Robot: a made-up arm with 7 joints.
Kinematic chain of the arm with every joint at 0, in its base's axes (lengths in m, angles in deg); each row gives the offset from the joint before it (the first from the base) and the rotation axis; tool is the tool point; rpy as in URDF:
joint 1: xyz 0 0 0.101 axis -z
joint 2: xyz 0 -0.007 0.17 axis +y
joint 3: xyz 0 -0.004 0.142 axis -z
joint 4: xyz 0 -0.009 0.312 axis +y
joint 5: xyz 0 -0.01 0.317 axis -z
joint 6: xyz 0 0 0.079 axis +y
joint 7: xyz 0 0 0.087 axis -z
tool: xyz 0 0 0 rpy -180 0 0
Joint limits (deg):
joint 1: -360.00..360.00
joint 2: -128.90..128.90
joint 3: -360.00..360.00
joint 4: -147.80..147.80
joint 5: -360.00..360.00
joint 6: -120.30..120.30
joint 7: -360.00..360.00
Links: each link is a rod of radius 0.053 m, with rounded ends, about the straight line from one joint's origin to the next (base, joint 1, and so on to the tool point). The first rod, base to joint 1, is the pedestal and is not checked.
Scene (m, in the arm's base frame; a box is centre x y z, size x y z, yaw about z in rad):
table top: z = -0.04
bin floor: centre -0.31 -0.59 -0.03 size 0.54 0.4 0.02 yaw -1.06
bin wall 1: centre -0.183 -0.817 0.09 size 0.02 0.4 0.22 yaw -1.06
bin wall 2: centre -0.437 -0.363 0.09 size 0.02 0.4 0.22 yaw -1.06
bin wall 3: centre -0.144 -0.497 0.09 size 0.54 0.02 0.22 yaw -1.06
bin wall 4: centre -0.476 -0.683 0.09 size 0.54 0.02 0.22 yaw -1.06
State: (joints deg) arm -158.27 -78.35 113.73 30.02 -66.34 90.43 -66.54
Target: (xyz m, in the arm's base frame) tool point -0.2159 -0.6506 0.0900
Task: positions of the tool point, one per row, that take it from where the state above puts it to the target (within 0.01 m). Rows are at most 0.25 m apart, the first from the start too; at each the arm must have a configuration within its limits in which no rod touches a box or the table.
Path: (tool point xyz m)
1: 0.7559 -0.2382 0.3940
2: 0.6636 -0.4036 0.3912
3: 0.5315 -0.5436 0.3858
4: 0.3657 -0.6468 0.3792
5: 0.1762 -0.7031 0.3731
6: -0.0234 -0.7053 0.3681
7: -0.2160 -0.6506 0.3654
8: -0.2236 -0.6624 0.2288
9: -0.2159 -0.6506 0.0900

